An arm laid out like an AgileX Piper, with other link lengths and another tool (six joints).
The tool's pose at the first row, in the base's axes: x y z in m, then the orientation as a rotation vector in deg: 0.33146 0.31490 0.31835 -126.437 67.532 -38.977
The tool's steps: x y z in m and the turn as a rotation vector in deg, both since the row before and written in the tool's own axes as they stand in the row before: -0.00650 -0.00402 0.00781 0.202 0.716 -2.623; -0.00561 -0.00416 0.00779 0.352 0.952 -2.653; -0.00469 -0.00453 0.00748 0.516 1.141 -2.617; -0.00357 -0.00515 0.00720 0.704 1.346 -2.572; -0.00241 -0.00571 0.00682 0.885 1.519 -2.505; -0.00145 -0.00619 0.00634 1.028 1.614 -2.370; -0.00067 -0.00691 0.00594 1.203 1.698 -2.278; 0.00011 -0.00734 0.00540 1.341 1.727 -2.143; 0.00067 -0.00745 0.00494 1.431 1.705 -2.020; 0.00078 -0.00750 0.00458 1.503 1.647 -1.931; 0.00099 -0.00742 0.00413 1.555 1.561 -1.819; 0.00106 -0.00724 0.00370 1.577 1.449 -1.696; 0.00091 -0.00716 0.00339 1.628 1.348 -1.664; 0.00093 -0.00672 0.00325 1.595 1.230 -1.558
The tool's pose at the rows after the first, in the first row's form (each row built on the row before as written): 0.33570 0.32408 0.31421 -128.096 65.048 -40.981; 0.34030 0.33254 0.31012 -129.571 62.505 -43.337; 0.34526 0.34035 0.30653 -130.797 59.935 -45.964; 0.35086 0.34755 0.30373 -131.731 57.335 -48.881; 0.35703 0.35414 0.30187 -132.357 54.714 -52.029; 0.36351 0.36029 0.30100 -132.670 52.135 -55.264; 0.37032 0.36637 0.30123 -132.669 49.526 -58.586; 0.37717 0.37224 0.30253 -132.372 46.938 -61.887; 0.38383 0.37788 0.30459 -131.847 44.376 -65.091; 0.39008 0.38358 0.30709 -131.150 41.806 -68.157; 0.39583 0.38918 0.31004 -130.305 39.262 -71.034; 0.40099 0.39468 0.31326 -129.352 36.773 -73.679; 0.40557 0.40030 0.31659 -128.329 34.228 -76.148; 0.40974 0.40567 0.31981 -127.277 31.769 -78.383
